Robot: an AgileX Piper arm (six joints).
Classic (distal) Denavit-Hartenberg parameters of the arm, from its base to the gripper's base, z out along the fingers. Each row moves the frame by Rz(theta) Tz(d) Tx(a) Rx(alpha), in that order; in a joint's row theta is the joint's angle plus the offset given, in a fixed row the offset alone. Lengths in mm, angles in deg.
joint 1: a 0, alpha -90, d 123, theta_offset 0
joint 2: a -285.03, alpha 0, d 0, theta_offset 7.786
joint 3: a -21.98, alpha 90, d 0, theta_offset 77.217
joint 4: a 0, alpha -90, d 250.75, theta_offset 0
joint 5: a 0, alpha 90, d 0, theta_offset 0
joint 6: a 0, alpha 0, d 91, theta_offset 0
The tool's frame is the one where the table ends.
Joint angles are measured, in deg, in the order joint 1, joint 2, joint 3, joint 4, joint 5, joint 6. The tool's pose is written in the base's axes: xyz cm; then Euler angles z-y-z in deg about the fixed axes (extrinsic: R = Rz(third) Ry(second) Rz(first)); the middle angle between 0 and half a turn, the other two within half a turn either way. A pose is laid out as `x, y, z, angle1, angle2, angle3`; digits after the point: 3 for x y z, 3 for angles.
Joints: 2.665, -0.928, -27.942, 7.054, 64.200, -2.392
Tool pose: -0.929, 0.964, 26.958, 4.367, 119.958, 9.997
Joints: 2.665, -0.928, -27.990, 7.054, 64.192, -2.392
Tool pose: -0.938, 0.963, 26.982, 4.359, 119.903, 9.992
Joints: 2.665, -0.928, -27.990, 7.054, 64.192, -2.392
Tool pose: -0.938, 0.963, 26.982, 4.359, 119.903, 9.992
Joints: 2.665, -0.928, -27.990, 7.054, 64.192, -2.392
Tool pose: -0.938, 0.963, 26.982, 4.359, 119.903, 9.992
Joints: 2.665, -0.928, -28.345, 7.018, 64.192, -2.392
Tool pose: -1.008, 0.955, 27.151, 4.273, 119.554, 9.929
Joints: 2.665, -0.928, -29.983, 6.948, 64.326, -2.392
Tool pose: -1.355, 0.930, 27.908, 3.983, 118.069, 9.763
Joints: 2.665, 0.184, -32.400, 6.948, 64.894, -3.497
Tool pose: -1.610, 0.923, 28.988, 2.729, 117.339, 9.748
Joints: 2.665, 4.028, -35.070, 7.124, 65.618, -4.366
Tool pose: -1.087, 0.978, 30.225, 2.231, 119.205, 10.100
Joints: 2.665, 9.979, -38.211, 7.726, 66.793, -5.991
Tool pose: 0.115, 1.131, 31.608, 1.722, 123.085, 11.145
